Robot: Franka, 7 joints.
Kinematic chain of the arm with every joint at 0, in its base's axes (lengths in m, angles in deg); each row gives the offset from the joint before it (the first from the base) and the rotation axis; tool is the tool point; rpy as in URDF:
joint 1: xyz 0 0 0.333 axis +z
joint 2: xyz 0 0 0 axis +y
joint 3: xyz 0 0 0.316 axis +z
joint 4: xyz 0.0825 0 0 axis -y
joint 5: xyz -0.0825 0 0.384 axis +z
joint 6: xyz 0 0 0 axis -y
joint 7: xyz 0.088 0 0 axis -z
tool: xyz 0 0 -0.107 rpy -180 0 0
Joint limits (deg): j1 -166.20..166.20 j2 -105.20..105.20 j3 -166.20..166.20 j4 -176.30..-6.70 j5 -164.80..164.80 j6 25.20..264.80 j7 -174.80..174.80
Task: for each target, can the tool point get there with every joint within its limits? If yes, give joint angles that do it. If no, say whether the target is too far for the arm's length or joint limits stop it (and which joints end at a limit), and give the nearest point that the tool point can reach.
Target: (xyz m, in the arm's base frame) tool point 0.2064 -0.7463 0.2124
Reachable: yes | joints -43.17 75.50 -49.18 -57.38 -42.46 108.38 -121.18
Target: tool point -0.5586 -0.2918 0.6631
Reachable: yes | joints -91.71 62.99 -115.28 -91.00 109.86 93.47 8.44
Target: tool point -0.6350 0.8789 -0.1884
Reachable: no: too far | nearest point -0.4528 0.6267 -0.0388 | short by 0.345 m
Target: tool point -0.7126 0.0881 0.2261
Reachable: yes | joints -13.78 -86.32 -109.48 -30.29 57.96 240.65 -65.48
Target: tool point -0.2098 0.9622 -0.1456
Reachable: no: too far | nearest point -0.1644 0.7539 -0.0420 | short by 0.237 m
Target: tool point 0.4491 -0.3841 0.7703
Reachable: yes | joints -74.73 48.16 66.54 -51.05 -72.29 229.53 122.73
